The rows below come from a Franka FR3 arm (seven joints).
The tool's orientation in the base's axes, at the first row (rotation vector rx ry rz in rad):
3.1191, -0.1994, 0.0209
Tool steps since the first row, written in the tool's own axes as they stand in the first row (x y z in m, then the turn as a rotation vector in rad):
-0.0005, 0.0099, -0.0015, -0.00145, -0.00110, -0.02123
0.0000, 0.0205, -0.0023, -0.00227, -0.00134, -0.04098
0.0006, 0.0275, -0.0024, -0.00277, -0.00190, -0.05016
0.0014, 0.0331, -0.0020, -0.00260, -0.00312, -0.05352
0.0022, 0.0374, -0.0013, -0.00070, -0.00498, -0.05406
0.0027, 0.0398, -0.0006, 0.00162, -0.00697, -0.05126
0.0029, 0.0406, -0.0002, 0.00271, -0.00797, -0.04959
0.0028, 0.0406, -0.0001, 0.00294, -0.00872, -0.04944
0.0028, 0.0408, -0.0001, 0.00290, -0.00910, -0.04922
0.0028, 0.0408, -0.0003, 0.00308, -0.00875, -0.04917
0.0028, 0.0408, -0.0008, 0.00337, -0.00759, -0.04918
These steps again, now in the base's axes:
-0.0018, -0.0097, 0.0016, -0.00156, 0.00163, 0.02119
-0.0026, -0.0203, 0.0026, -0.00259, 0.00231, 0.04092
-0.0029, -0.0273, 0.0028, -0.00312, 0.00308, 0.05008
-0.0029, -0.0330, 0.0025, -0.00284, 0.00433, 0.05342
-0.0026, -0.0373, 0.0019, -0.00073, 0.00594, 0.05396
-0.0024, -0.0398, 0.0012, 0.00186, 0.00757, 0.05117
-0.0023, -0.0406, 0.0009, 0.00309, 0.00840, 0.04950
-0.0024, -0.0406, 0.0008, 0.00342, 0.00911, 0.04934
-0.0024, -0.0408, 0.0008, 0.00343, 0.00949, 0.04911
-0.0024, -0.0408, 0.0010, 0.00356, 0.00912, 0.04907
-0.0024, -0.0408, 0.0015, 0.00370, 0.00793, 0.04910

